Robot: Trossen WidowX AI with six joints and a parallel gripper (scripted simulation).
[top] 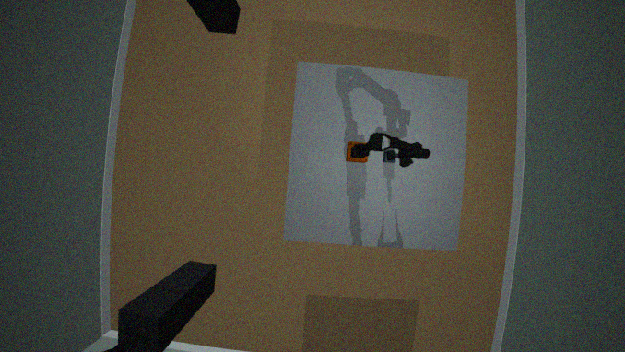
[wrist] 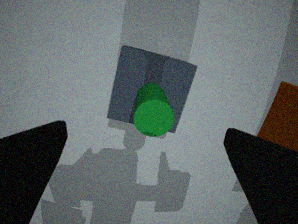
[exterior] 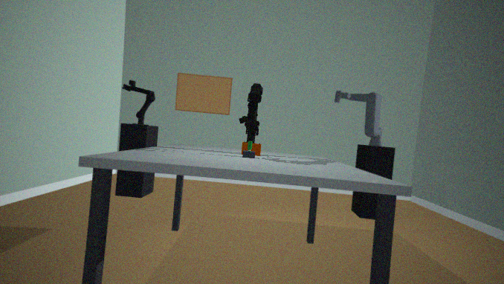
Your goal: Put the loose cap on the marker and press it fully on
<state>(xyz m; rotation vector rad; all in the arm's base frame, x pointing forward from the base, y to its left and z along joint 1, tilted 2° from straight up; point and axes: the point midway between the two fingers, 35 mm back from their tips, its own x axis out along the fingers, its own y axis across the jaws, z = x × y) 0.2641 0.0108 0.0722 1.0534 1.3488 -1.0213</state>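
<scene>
The green cap lies 50 mm below my gripper tip.
</scene>
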